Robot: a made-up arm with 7 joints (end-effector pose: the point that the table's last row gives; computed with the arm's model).
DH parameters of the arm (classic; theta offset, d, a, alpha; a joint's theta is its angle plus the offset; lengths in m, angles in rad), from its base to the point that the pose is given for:
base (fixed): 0 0 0 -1.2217
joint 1: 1.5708 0 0 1.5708
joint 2: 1.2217 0 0 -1.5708
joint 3: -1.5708 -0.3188 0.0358 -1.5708
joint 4: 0 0 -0.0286 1.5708
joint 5: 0 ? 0 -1.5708
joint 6: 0 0 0 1.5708
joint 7: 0 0 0 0
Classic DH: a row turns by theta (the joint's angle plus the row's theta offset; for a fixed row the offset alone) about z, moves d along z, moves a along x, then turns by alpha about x.
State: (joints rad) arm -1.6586 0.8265 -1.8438 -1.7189 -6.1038 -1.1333 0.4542
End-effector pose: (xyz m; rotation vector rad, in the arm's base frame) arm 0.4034 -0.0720 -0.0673 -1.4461 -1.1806 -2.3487
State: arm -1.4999 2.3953 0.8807 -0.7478 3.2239 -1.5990 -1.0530
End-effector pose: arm -0.3457 0.3224 0.2627 1.2441 1.1179 -1.5308
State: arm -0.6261 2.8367 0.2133 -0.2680 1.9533 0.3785 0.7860
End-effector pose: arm -0.2070 0.1673 0.4912 -0.3064 -3.0363 0.7241
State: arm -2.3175 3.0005 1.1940 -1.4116 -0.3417 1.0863 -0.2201
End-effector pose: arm -0.4001 0.0474 -0.2356 -0.5570 0.7649 -2.0864
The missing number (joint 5, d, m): -0.2363
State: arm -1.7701 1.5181 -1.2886 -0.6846 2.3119 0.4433 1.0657
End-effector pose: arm 0.3316 0.3534 0.2492 -1.3704 -1.3401 1.2748
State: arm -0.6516 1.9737 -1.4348 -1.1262 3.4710 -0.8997 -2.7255
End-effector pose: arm 0.1531 0.4811 0.0179 1.5959 0.1720 -0.1083
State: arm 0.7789 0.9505 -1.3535 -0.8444 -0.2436 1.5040 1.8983
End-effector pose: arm -0.3334 0.2538 -0.3302 1.6145 0.3053 -0.1046
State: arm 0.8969 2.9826 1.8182 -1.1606 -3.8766 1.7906 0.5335
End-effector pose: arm 0.3519 -0.1131 0.3383 -0.2739 -0.0381 -0.5452
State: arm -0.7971 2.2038 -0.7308 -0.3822 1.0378 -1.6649 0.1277
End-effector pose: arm -0.0146 0.4725 0.2951 -1.7810 2.1572 1.2914
